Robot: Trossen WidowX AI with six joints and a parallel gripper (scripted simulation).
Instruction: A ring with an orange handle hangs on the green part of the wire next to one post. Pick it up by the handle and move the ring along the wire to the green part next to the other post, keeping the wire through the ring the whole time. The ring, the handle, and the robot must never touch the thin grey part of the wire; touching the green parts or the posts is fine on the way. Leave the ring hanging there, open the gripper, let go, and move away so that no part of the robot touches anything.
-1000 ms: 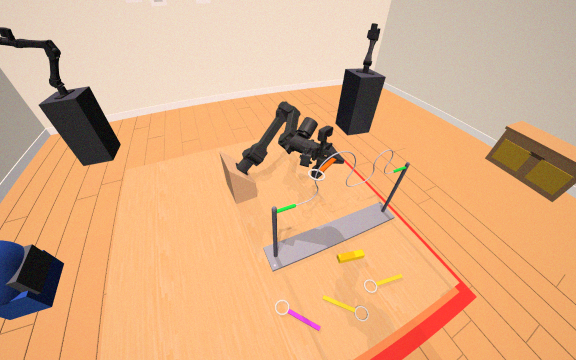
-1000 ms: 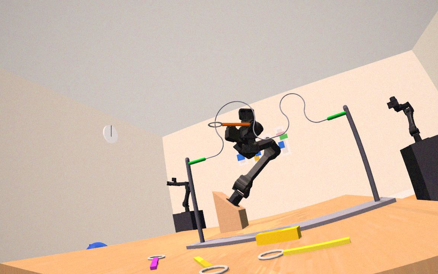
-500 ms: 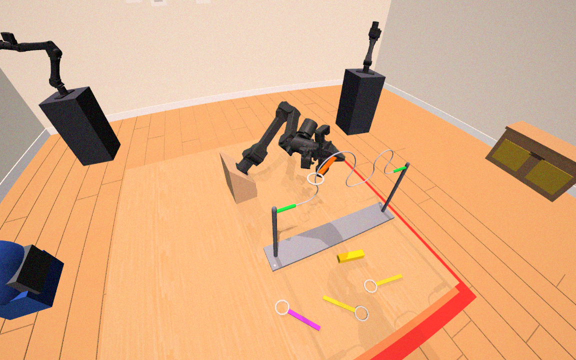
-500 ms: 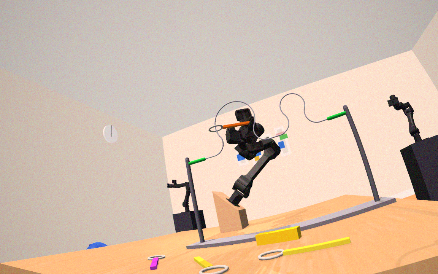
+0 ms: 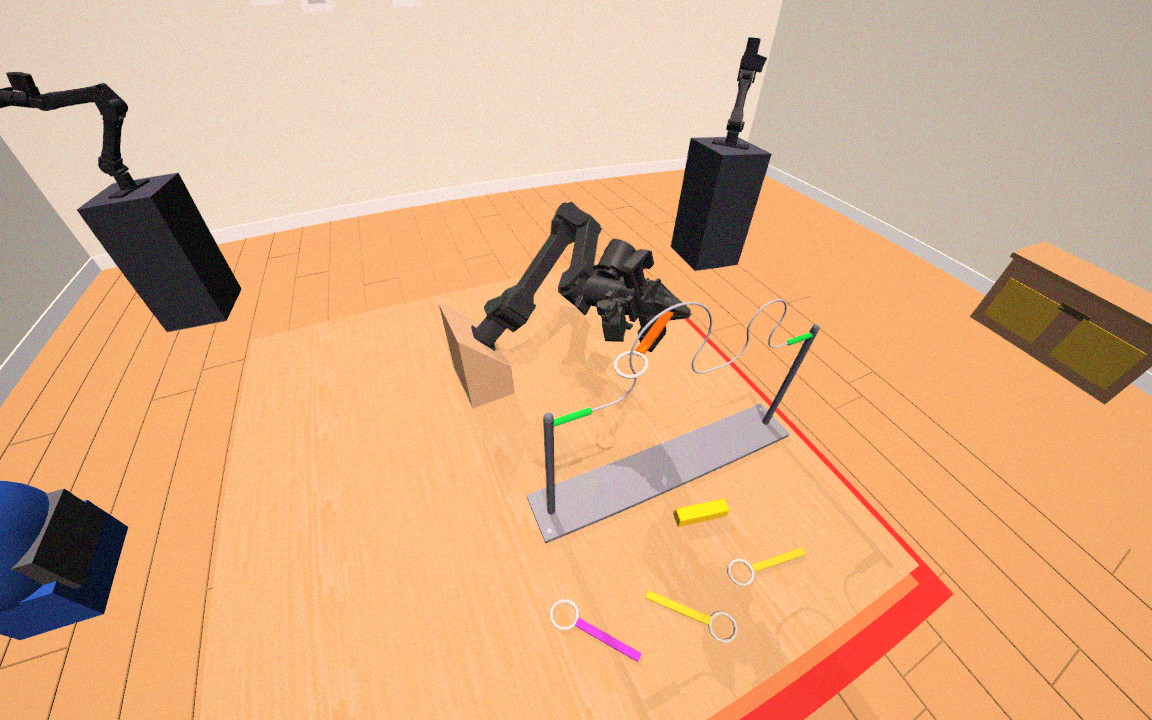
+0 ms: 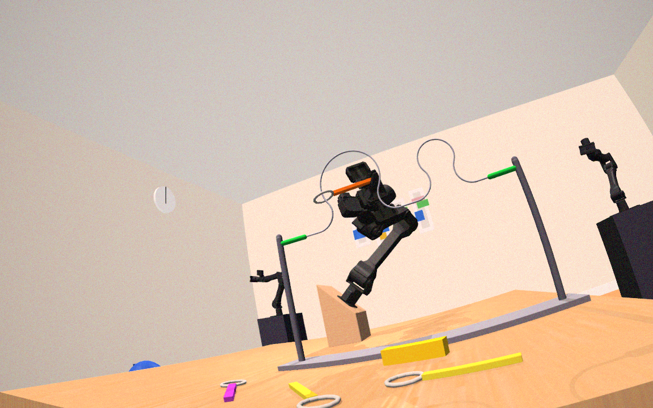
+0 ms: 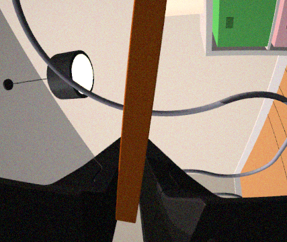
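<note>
My gripper tip is 90 mm to the left of the orange-handled ring, 30 mm above it and 20 mm short of it. Also, from my gripper tip: yellow block (400 mm below, 160 mm ahead, 40 mm to the left); then magenta-handled ring (410 mm below, 290 mm ahead, 260 mm to the right); then yellow-handled ring (410 mm below, 300 mm ahead, 100 mm to the left).
</note>
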